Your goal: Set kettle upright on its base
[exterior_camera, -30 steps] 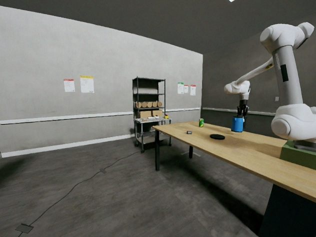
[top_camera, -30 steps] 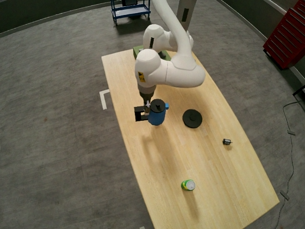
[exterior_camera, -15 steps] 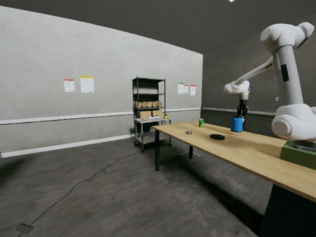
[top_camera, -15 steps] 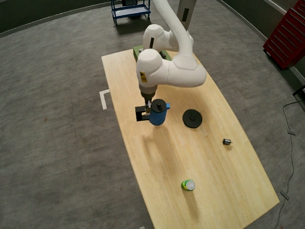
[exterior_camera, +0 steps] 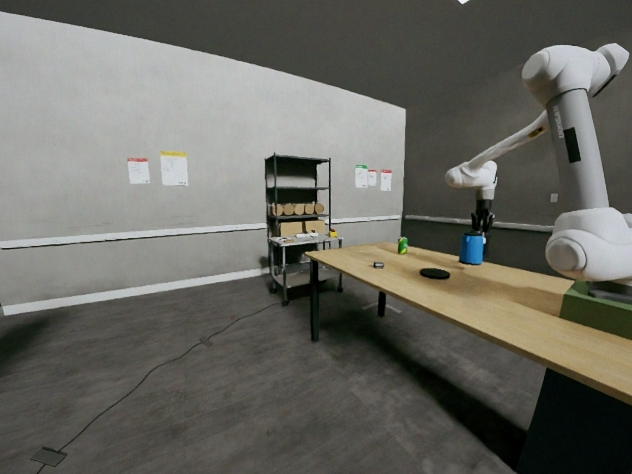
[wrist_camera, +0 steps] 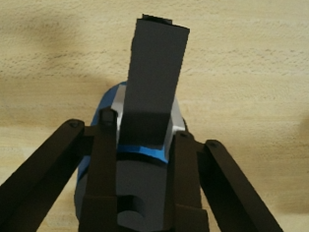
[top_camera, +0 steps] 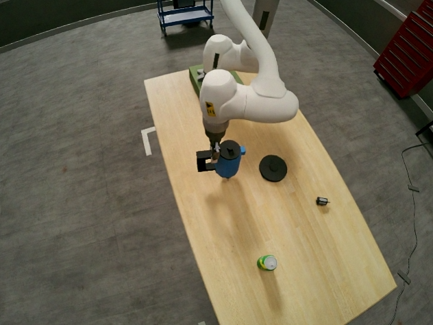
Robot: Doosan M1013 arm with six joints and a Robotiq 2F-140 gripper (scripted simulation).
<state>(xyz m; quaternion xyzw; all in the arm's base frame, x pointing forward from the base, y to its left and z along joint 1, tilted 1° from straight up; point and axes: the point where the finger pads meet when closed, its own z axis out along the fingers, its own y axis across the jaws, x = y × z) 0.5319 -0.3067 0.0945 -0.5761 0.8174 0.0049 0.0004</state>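
The blue kettle lies 10 mm ahead of my hand, 30 mm to the left of it and 50 mm below it. The rest, counted from my hand: green can 500 mm ahead, 10 mm to the right, 130 mm below; then round black base 130 mm ahead, 290 mm to the left, 180 mm below.
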